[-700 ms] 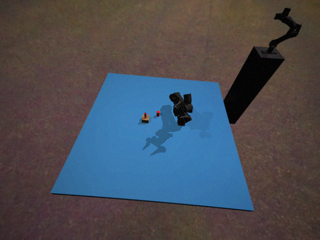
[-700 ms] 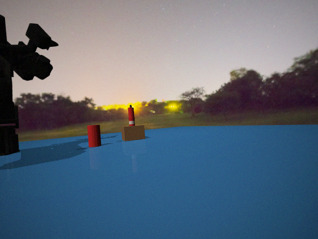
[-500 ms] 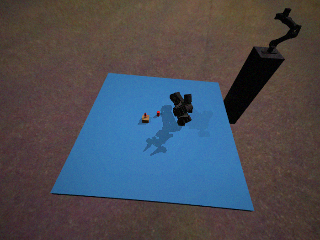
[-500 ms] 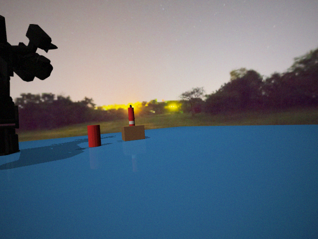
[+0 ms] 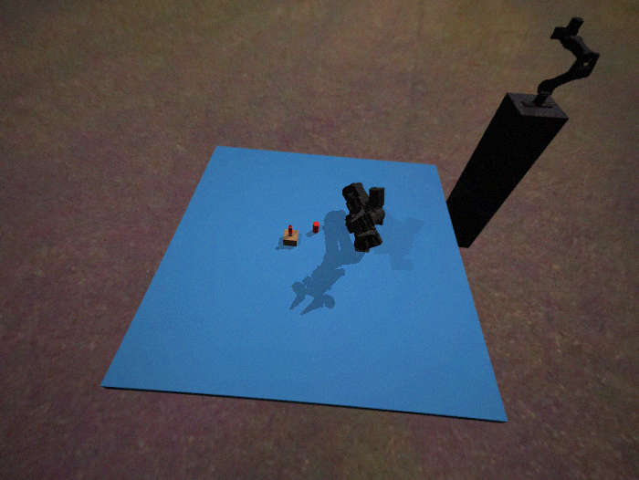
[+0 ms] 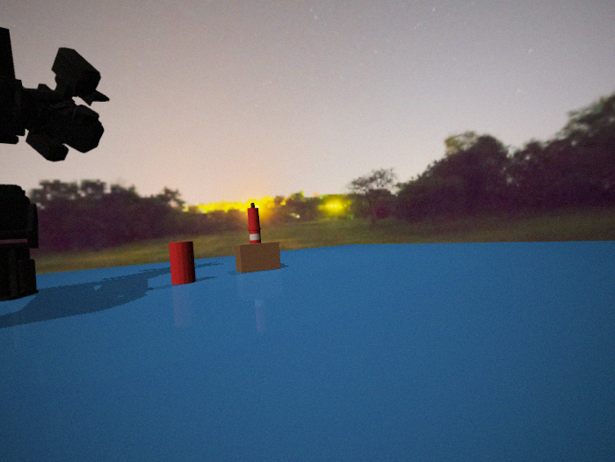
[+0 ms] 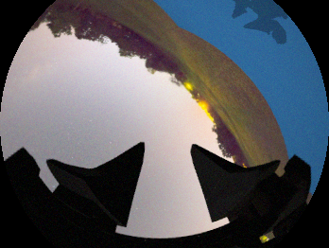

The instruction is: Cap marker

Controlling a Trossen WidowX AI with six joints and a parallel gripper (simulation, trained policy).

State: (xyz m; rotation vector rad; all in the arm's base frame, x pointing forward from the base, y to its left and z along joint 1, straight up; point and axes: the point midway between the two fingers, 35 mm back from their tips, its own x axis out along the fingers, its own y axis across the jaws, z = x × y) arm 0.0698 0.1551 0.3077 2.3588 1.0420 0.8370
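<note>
Right now my gripper tip is 130 mm short of the red cap, 250 mm to the left of it and 290 mm above it. The rest, counted from my gripper tip: brown holder block: 240 mm ahead, 180 mm to the right, 300 mm below; red marker: 240 mm ahead, 180 mm to the right, 240 mm below.
</note>
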